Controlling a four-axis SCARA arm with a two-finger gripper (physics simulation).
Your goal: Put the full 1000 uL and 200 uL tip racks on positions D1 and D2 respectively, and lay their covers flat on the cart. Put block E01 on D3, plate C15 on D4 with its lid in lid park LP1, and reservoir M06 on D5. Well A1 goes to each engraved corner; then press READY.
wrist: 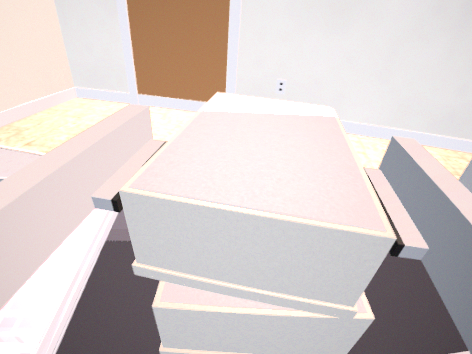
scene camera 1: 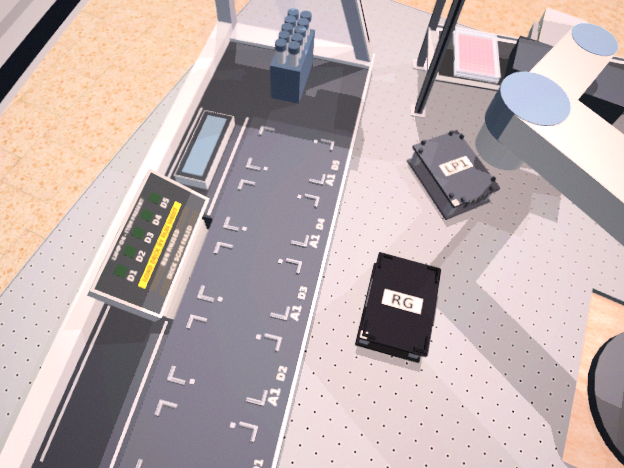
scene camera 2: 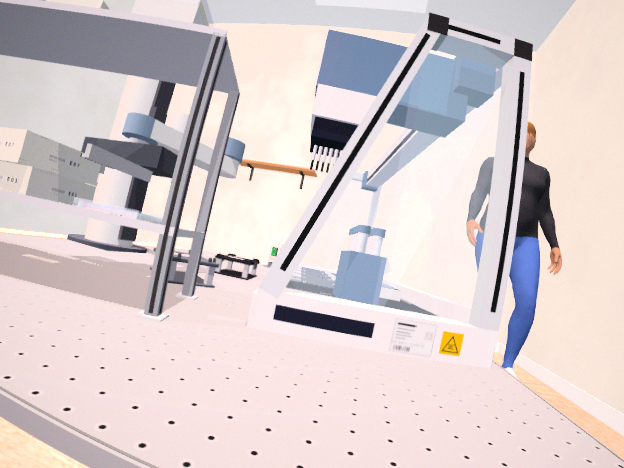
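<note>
In the wrist view my gripper (wrist: 263, 141) is open: its fingers stand on either side of the upper grey block (wrist: 250, 245) (scene camera 2: 70, 153), close to its sides, with no clear grip on it. Its label seems to read E07. It sits askew on a lower grey block (wrist: 255, 327) (scene camera 2: 55, 186), whose small label seems to read E03. A plate with pink wells (scene camera 1: 476, 52) lies beside them on the shelf. Deck positions D1 to D5 (scene camera 1: 252, 251) hold no labware where they show. Lid park LP1 (scene camera 1: 453, 166) is bare. Tip racks, M06 and READY are not identifiable.
The arm (scene camera 1: 569, 130) reaches in from the right. A dark stand marked RG (scene camera 1: 400, 322) is in front of LP1. A blue tube rack (scene camera 1: 287, 83) stands behind D5. Shelf posts (scene camera 2: 189, 166) rise near the blocks. The deck panel (scene camera 1: 151, 241) shows a yellow line.
</note>
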